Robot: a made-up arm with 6 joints. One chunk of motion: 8 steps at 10 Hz.
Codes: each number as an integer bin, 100 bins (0 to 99) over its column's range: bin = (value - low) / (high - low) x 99, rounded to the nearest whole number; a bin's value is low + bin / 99 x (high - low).
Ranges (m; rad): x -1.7..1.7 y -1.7..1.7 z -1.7..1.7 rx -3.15..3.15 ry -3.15..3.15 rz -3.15..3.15
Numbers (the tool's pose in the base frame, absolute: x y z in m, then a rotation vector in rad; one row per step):
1: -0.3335 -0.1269 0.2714 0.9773 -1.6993 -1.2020
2: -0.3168 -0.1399 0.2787 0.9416 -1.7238 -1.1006
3: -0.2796 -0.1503 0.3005 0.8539 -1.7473 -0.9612
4: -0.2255 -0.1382 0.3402 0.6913 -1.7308 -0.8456
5: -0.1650 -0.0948 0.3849 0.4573 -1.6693 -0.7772
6: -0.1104 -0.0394 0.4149 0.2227 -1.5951 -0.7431
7: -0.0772 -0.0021 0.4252 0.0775 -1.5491 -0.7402
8: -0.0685 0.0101 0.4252 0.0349 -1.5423 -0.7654
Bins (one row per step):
1: 40 46 57 65 23 31
2: 40 45 58 64 22 32
3: 41 45 58 63 22 34
4: 43 45 59 60 22 36
5: 45 47 61 57 23 37
6: 46 48 62 53 24 38
7: 47 49 62 51 25 38
8: 48 50 62 50 25 37

